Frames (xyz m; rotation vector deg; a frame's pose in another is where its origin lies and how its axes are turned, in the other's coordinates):
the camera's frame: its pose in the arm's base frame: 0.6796 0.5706 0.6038 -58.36 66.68 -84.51
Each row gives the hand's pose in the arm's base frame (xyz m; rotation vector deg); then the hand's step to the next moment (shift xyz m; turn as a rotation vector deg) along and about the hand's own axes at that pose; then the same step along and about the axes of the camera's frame.
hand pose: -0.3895 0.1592 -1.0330 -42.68 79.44 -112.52
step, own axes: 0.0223 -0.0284 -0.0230 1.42 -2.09 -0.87
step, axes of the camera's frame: 0.0033 -0.0290 -0.0313 0.44 -2.18 -1.48
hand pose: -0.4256 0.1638 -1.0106 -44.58 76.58 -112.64
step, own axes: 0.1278 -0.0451 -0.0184 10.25 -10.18 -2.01
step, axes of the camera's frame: 0.0949 -0.0639 -0.0750 6.02 -11.48 -6.69
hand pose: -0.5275 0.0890 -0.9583 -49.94 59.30 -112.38
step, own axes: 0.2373 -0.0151 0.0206 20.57 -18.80 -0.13
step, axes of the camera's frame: 0.2203 -0.0761 -0.0515 13.45 -22.50 -9.45
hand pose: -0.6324 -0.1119 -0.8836 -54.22 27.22 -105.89
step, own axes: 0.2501 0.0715 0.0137 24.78 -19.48 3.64
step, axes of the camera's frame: 0.2522 -0.0398 0.0517 16.42 -26.36 -6.51
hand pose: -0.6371 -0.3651 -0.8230 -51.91 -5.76 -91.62
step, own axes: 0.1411 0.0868 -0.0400 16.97 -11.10 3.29
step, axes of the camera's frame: 0.1439 0.0042 0.0912 10.95 -17.24 -2.24
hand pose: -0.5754 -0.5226 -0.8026 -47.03 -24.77 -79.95
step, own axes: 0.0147 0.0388 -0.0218 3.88 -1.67 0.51
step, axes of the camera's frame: 0.0193 0.0222 0.0365 2.54 -3.41 0.21
